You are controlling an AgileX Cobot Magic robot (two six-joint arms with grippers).
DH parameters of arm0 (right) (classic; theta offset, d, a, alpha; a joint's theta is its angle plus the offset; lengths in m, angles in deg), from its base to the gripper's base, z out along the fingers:
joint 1: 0 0.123 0 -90
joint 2: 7.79 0 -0.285 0
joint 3: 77.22 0 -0.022 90
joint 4: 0 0.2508 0 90
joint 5: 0 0 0.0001 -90
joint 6: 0 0.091 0 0
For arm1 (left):
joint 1: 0 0.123 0 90
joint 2: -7.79 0 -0.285 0
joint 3: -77.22 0 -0.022 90
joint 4: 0 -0.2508 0 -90
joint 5: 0 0 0.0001 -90
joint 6: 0 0.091 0 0
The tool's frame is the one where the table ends.
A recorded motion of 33 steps. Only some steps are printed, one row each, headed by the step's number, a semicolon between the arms.
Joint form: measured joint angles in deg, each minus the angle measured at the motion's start. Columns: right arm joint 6, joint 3, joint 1, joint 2, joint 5, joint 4; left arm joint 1, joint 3, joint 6, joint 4, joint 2, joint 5.
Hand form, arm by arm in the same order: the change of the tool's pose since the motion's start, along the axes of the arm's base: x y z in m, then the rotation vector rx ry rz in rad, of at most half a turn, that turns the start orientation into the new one. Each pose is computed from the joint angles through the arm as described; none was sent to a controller.
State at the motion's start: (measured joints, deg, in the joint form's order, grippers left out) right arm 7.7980 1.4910 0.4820 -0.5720 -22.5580 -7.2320; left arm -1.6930 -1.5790 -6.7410 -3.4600 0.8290 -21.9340
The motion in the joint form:
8: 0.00 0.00 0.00 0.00 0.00 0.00; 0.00 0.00 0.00 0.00 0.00 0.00
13: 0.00 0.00 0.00 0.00 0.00 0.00; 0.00 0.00 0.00 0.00 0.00 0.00
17: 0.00 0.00 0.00 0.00 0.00 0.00; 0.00 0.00 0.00 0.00 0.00 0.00
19: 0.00 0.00 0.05 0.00 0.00 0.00; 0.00 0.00 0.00 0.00 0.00 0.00
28: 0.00 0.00 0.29 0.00 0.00 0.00; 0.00 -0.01 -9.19 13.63 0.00 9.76
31: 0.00 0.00 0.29 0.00 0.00 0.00; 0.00 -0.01 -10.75 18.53 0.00 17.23
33: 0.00 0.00 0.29 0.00 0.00 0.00; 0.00 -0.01 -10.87 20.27 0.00 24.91
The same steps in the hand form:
8: 0.0000 0.0000 0.0000 0.0000 0.0000 0.0000; 0.0000 0.0000 0.0000 0.0000 0.0000 0.0000
13: 0.0000 0.0000 0.0000 0.0000 0.0000 0.0000; 0.0000 0.0000 0.0000 0.0000 0.0000 0.0000
17: 0.0000 0.0000 0.0000 0.0000 0.0000 0.0000; 0.0000 0.0000 0.0000 0.0000 0.0000 0.0000
19: 0.0000 0.0000 0.0000 0.0000 0.0000 0.0009; 0.0000 0.0000 0.0000 0.0000 0.0000 0.0000
28: 0.0000 0.0003 0.0000 0.0000 0.0000 0.0051; 0.0033 -0.0056 0.0153 -0.3987 -0.1560 0.0283
31: 0.0000 0.0003 0.0000 0.0000 0.0000 0.0051; 0.0042 -0.0041 0.0271 -0.5168 -0.2813 0.0367
33: 0.0000 0.0003 0.0000 0.0000 0.0000 0.0051; 0.0036 -0.0008 0.0388 -0.5539 -0.4151 0.0427

